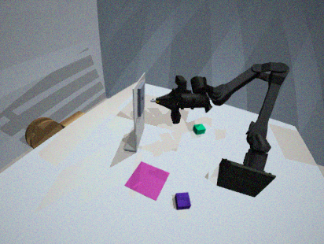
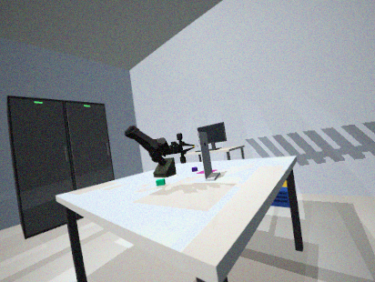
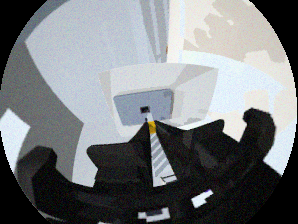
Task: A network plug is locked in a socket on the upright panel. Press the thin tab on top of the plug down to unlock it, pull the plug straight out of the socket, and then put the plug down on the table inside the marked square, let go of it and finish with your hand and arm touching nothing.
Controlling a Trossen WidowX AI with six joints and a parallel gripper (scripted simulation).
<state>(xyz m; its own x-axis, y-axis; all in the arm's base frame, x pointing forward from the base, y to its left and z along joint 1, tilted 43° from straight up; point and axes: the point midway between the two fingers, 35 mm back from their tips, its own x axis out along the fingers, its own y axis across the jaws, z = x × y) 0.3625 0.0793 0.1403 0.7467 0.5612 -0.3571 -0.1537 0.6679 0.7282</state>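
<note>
My gripper tip is now 200 mm above the magenta marked square, 180 mm to the right of it and 100 mm past it. Round my gripper tip: network plug (right at my gripper tip); grey upright panel (70 mm below, 60 mm ahead, 30 mm to the left); green block (190 mm to the right, 190 mm below, 150 mm behind).
</note>
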